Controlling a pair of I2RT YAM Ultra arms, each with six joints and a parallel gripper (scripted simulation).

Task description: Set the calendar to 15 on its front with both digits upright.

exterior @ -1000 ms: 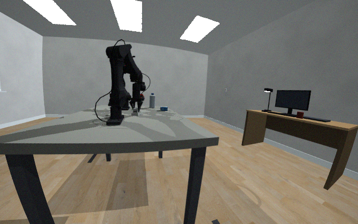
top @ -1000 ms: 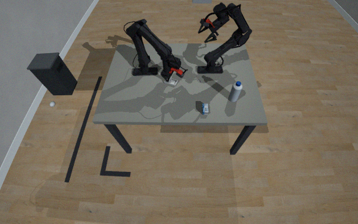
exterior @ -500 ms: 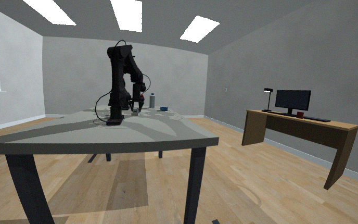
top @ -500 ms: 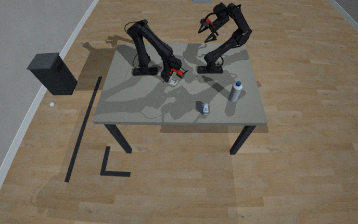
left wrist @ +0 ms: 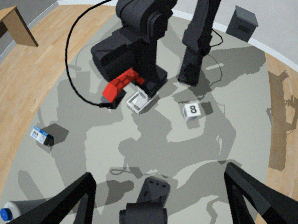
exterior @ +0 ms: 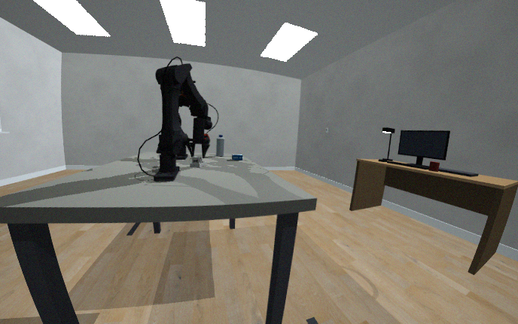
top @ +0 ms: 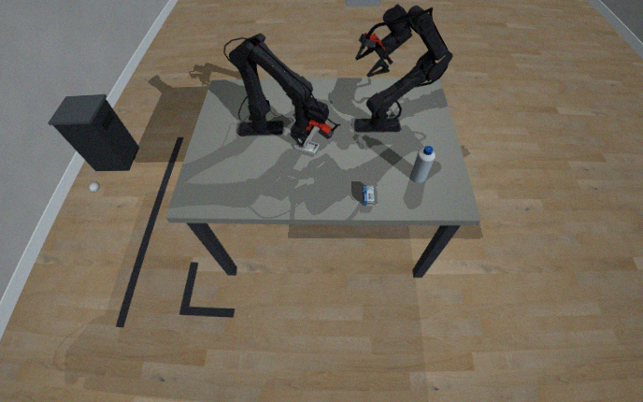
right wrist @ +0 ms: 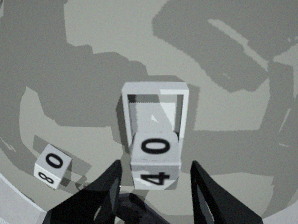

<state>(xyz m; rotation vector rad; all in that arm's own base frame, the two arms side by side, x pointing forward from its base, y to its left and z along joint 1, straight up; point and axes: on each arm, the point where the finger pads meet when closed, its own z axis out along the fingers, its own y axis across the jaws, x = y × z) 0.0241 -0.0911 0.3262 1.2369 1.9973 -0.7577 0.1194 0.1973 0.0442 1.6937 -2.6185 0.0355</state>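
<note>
My right gripper is now 40 mm above the white calendar tray and 10 mm to the right of it. The rest, counted from my right hand: white digit cube: 150 mm behind, 30 mm below, 10 mm to the left.
</note>
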